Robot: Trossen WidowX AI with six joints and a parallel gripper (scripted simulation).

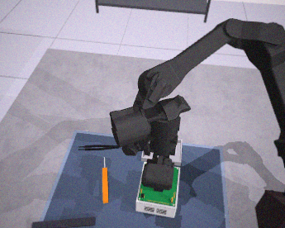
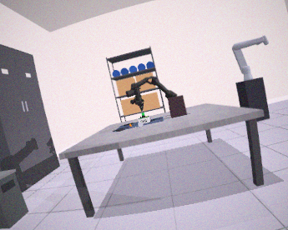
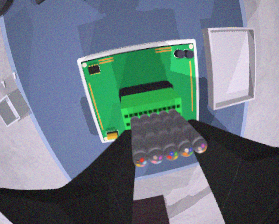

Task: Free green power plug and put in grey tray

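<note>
My gripper tip is now 30 mm above the green power plug. From my gripper tip the other things lie so: blue mat: 120 mm below, 50 mm ahead; then dark bar: 220 mm ahead, 120 mm to the left, 120 mm below.
</note>
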